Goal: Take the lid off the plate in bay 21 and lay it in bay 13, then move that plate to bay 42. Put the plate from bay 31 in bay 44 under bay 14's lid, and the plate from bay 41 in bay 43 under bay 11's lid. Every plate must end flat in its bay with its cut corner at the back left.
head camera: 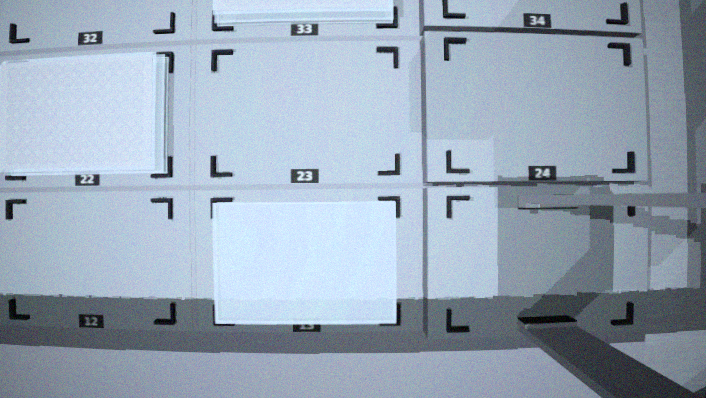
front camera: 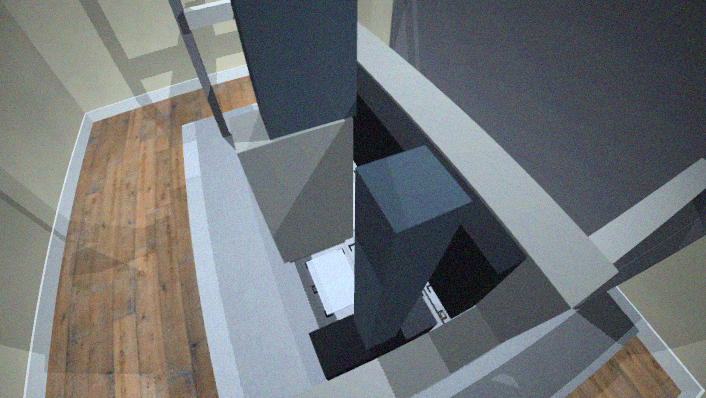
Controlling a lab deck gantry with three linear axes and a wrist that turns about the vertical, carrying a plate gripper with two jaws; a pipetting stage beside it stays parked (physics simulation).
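Places are measured from the robot's base along level axes (x ahead, y left, z up), in metres.
Pixels of known places: gripper, fingertip midpoint: (head camera: pixel 543 262).
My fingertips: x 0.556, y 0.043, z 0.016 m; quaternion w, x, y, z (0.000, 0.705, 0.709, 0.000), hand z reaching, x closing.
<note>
Ahead of a thing's pixels: the offset from my fingertips to its middle. "spot": to the spot under its first point.
In the head view, my gripper (head camera: pixel 547 262) is low over bay 14. Its two jaws stand in front and behind, less far apart than the depth of the lid in bay 13. I see no lid or plate between them, and bay 14's floor shows there. In the front view, the black gripper body (front camera: pixel 342 347) is low near the front of the deck, and its jaw tips are hidden. A pale lid {0.164 m back, 0.000 m left, 0.012 m down} (head camera: pixel 305 262) (front camera: pixel 331 280) lies flat in bay 13. Bays 11, 21, 31 and 41 to 44 do not show in the head view.
A plate {0.328 m back, 0.107 m left, 0.009 m down} (head camera: pixel 80 115) with a textured top sits in bay 22. The front edge of another plate {spot: 0.163 m back, 0.177 m left, 0.002 m down} (head camera: pixel 302 6) shows in bay 33. Large grey and blue gantry parts (front camera: pixel 305 65) cover much of the deck in the front view. A long grey beam (front camera: pixel 465 145) crosses beside them.
</note>
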